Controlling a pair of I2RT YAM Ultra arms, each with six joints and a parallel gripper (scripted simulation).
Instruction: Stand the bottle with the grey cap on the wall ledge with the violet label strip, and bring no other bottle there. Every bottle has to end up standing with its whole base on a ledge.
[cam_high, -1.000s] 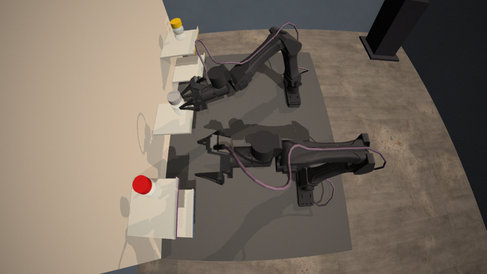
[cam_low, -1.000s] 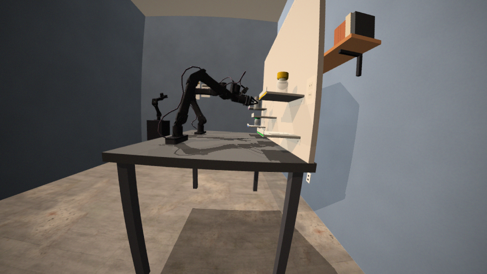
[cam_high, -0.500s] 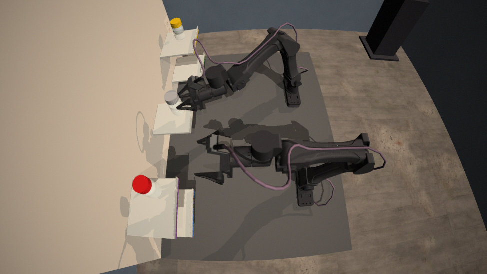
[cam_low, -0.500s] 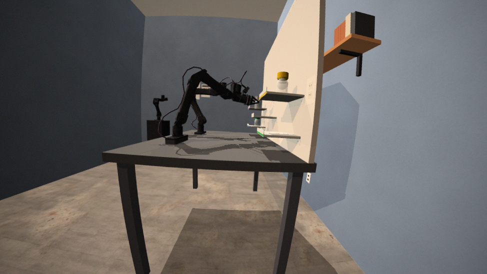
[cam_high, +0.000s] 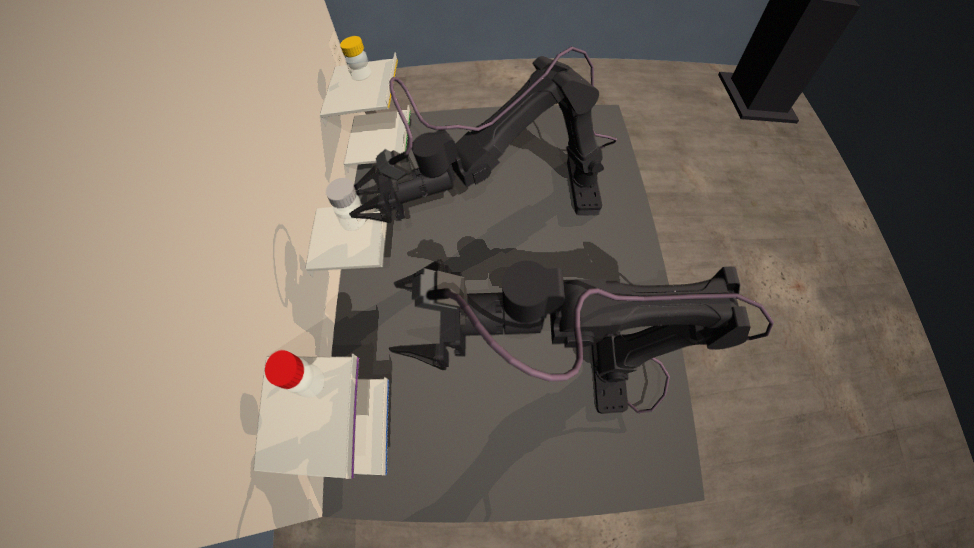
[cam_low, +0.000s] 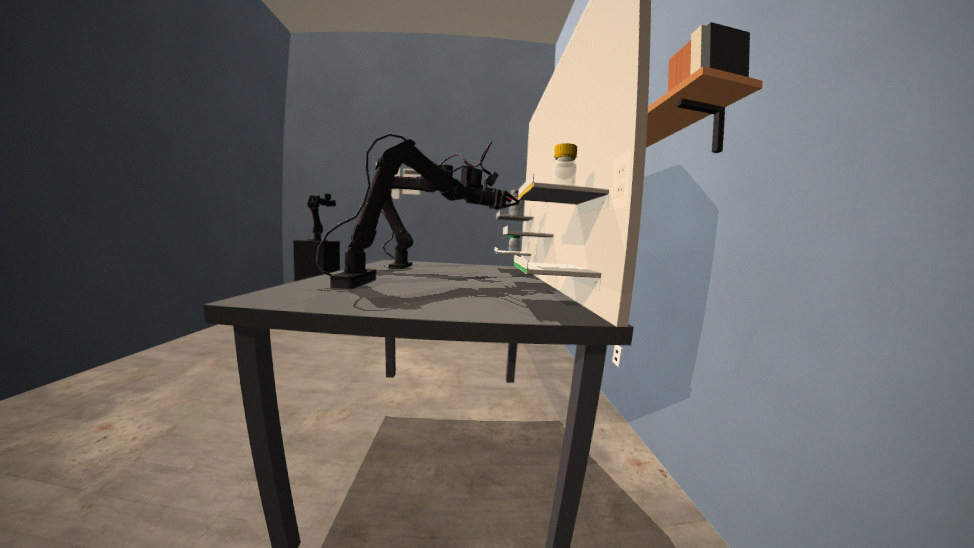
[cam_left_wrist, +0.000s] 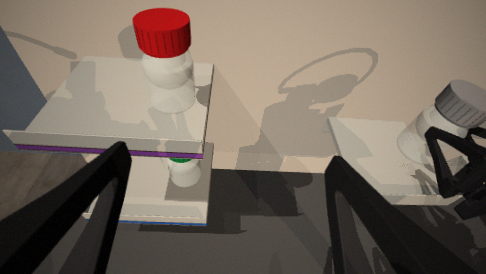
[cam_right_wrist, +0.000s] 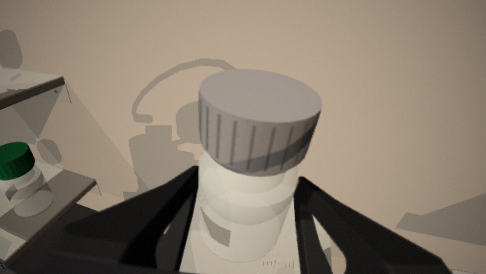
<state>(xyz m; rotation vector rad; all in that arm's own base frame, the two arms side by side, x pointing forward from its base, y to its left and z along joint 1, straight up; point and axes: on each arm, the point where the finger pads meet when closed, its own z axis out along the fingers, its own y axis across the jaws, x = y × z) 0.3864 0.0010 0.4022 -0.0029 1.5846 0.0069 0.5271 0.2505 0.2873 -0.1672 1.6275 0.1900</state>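
Now: left hand 150 mm short of the grey-cap bottle, 270 mm to the left of it and 100 mm above it. Round my left hand: red-cap bottle (180 mm ahead, 70 mm to the left, 70 mm below); then violet strip (100 mm ahead, 130 mm to the left, 120 mm below); then green-capped bottle (190 mm ahead, 80 mm to the left, 260 mm below).
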